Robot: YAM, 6 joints.
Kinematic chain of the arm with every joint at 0, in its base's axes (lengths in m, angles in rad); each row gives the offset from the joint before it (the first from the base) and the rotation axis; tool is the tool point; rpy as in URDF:
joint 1: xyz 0 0 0.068 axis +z
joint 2: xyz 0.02 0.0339 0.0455 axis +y
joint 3: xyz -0.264 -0.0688 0 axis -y
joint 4: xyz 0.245 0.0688 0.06 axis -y
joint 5: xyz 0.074 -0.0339 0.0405 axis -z
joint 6: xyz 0.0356 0 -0.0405 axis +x
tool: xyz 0 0 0 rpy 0 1.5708 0
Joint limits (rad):
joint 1: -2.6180..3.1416
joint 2: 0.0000..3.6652
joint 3: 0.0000..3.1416
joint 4: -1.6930..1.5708
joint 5: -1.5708..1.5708
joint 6: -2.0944..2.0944
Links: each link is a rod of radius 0.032 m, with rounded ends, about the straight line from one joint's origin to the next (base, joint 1, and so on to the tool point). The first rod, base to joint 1, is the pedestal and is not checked.
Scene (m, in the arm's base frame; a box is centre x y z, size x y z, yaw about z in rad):
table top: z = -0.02
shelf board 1: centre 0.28 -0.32 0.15 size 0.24 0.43 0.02 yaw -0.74
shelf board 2: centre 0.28 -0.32 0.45 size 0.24 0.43 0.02 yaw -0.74
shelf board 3: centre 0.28 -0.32 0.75 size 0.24 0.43 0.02 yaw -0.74
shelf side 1: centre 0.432 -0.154 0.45 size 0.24 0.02 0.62 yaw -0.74
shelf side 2: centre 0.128 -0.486 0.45 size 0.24 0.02 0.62 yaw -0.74
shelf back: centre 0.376 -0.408 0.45 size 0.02 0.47 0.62 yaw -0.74
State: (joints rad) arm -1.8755 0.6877 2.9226 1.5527 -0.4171 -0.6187
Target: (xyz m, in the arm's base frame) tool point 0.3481 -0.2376 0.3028
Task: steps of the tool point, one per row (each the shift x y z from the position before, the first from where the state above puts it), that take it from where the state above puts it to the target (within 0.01 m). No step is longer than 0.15 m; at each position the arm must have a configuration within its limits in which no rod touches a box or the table.
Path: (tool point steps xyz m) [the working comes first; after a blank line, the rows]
Joints at the target: -0.6480 1.9471 1.2153 1.3881 -0.6201 -0.6187
Straight joint move there: touches shelf board 2.

1: -0.0735 -0.0363 0.0971
2: -0.0597 -0.0736 0.0769
3: -0.0342 -0.0987 0.0491
4: -0.0029 -0.1077 0.0170
5: 0.0266 -0.0993 -0.0159
6: 0.0472 -0.0760 -0.0462
7: 0.0541 -0.0436 -0.0705
8: 0.0454 -0.0095 -0.0861
9: 0.0229 0.0192 -0.0915
10: 0.0578 -0.0470 0.0193
11: 0.0576 -0.0522 0.0000
12: 0.0528 -0.0544 -0.0193

